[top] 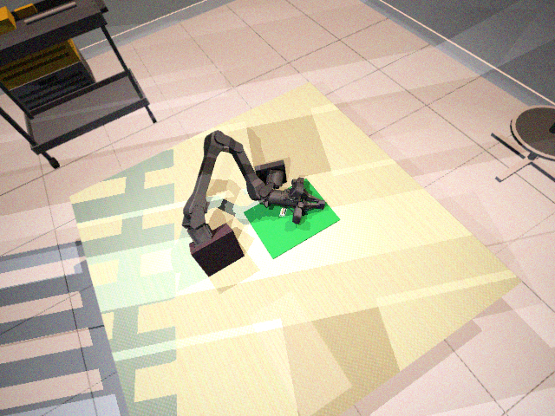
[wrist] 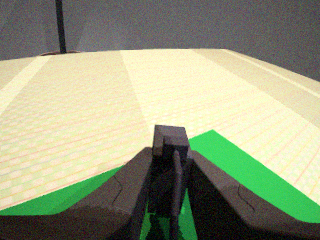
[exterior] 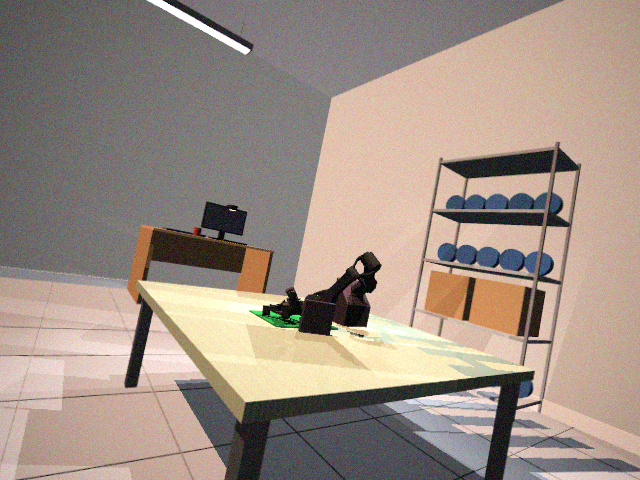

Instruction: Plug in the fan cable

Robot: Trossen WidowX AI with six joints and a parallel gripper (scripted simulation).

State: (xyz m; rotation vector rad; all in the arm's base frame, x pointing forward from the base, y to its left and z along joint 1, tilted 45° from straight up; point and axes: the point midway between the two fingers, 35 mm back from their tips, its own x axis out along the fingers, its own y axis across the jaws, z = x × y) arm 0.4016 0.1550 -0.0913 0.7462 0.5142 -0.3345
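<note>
Now: the dark fan plug 1 cm below my gripper tip. The rest, counted from my gripper tip: fan header (14 cm behind, 4 cm to the left, 4 cm below); green board (12 cm behind, 2 cm to the left, 5 cm below); dark fan block (13 cm behind, 19 cm to the left, 2 cm above).
</note>
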